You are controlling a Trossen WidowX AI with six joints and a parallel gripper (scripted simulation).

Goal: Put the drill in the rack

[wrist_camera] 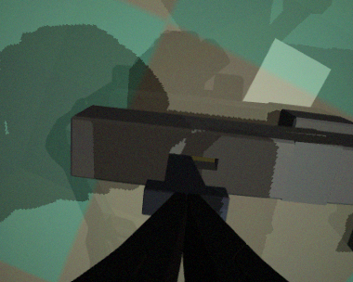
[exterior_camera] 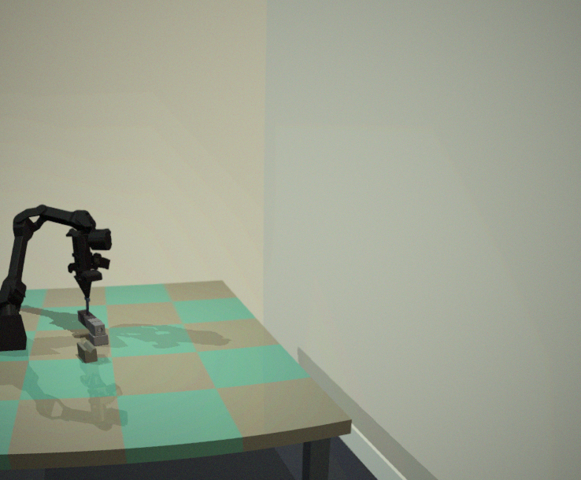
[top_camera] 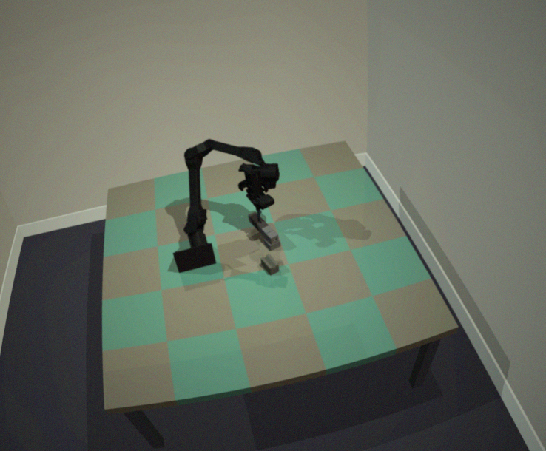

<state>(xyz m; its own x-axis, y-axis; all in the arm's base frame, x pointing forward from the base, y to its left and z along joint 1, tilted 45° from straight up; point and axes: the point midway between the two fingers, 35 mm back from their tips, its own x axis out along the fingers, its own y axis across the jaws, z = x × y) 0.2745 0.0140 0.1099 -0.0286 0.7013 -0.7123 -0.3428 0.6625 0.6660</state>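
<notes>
Right now my gripper tip is 70 mm above the drill, 50 mm to the left of it and 10 mm short of it. The rest, counted from my gripper tip: rack 220 mm to the right, 100 mm below, 10 mm behind.
</notes>
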